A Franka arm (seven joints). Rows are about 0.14 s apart.
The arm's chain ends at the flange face. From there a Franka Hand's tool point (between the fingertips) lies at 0.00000 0.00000 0.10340 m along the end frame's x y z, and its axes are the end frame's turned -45 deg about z.
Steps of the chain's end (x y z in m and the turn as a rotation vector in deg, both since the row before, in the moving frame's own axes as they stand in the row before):
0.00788, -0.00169, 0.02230, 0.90, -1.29, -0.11
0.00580, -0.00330, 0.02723, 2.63, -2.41, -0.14
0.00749, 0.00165, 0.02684, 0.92, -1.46, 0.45
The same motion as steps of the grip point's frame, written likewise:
0.00627, 0.00158, 0.02226, 1.55, -0.28, -0.11
0.00671, -0.00466, 0.02703, 3.56, 0.16, -0.14
0.00345, 0.00342, 0.02679, 1.68, -0.38, 0.45

